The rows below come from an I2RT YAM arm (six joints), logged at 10 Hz.
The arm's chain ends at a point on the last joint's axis. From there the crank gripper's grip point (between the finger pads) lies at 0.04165 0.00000 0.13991 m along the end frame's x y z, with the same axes.
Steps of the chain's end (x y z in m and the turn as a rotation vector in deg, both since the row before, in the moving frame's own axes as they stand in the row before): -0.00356 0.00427 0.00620 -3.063 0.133 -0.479; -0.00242 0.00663 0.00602 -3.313 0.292 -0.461; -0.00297 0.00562 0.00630 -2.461 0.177 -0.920; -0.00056 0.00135 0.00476 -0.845 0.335 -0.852; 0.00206 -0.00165 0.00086 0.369 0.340 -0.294; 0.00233 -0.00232 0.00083 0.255 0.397 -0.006; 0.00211 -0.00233 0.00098 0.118 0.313 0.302; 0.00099 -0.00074 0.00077 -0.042 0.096 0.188
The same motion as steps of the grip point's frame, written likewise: -0.00321 0.01139 0.00591 -3.063 0.133 -0.479; -0.00168 0.01437 0.00558 -3.313 0.292 -0.461; -0.00250 0.01095 0.00606 -2.461 0.177 -0.920; 0.00027 0.00279 0.00450 -0.845 0.335 -0.852; 0.00289 -0.00277 0.00061 0.369 0.340 -0.294; 0.00330 -0.00295 0.00054 0.255 0.397 -0.006; 0.00287 -0.00240 0.00075 0.118 0.313 0.302; 0.00122 -0.00050 0.00070 -0.042 0.096 0.188
